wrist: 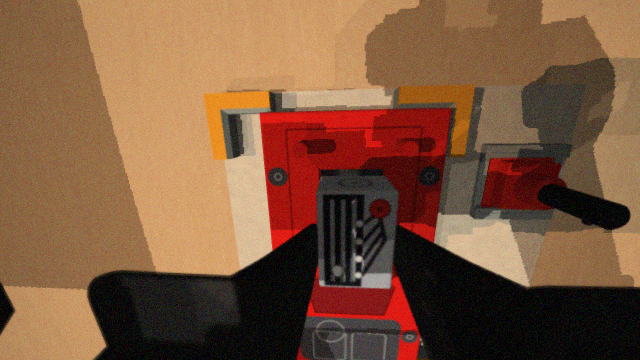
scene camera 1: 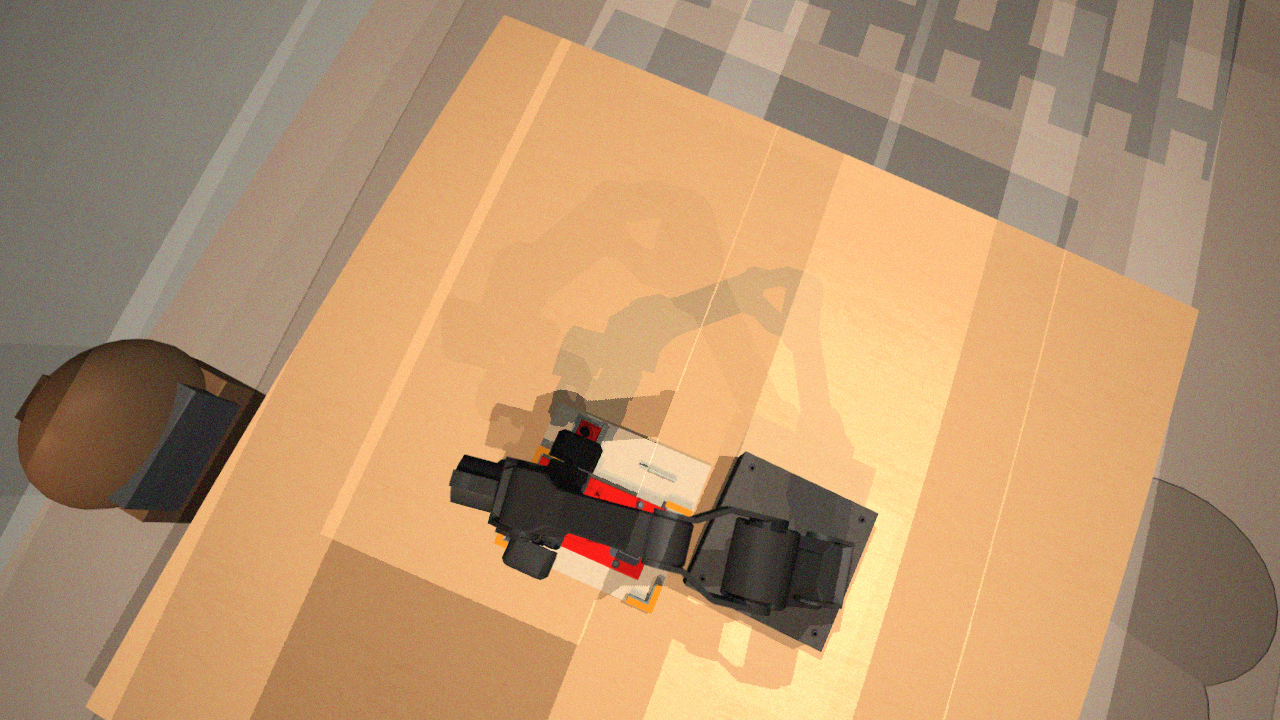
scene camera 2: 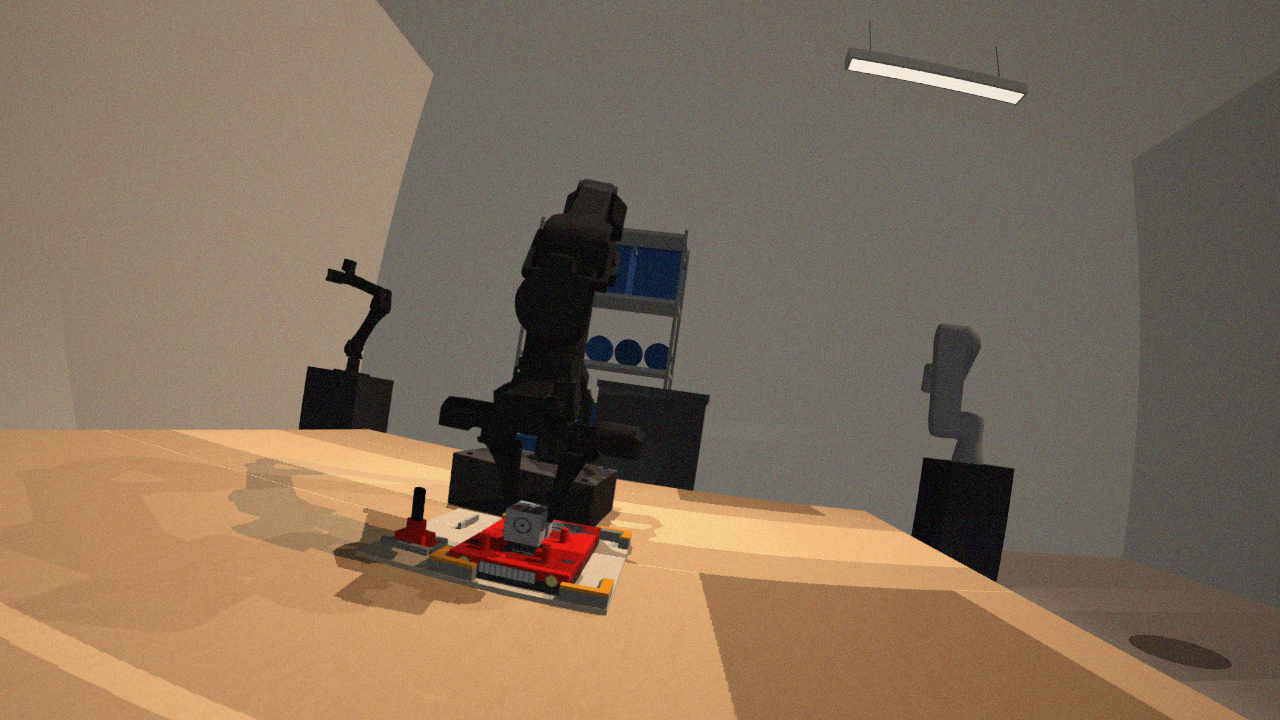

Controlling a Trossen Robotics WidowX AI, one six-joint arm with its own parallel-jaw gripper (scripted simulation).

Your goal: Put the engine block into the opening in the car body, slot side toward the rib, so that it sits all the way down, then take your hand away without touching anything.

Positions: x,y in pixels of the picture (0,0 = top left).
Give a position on an engine block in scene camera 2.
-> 525,522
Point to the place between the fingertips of my gripper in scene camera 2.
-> At 529,518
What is my gripper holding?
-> An engine block.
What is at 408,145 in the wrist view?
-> A red car body.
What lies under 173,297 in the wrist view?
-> My gripper.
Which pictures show the red car body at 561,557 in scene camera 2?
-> The wrist view, scene camera 1 and scene camera 2: all of them.
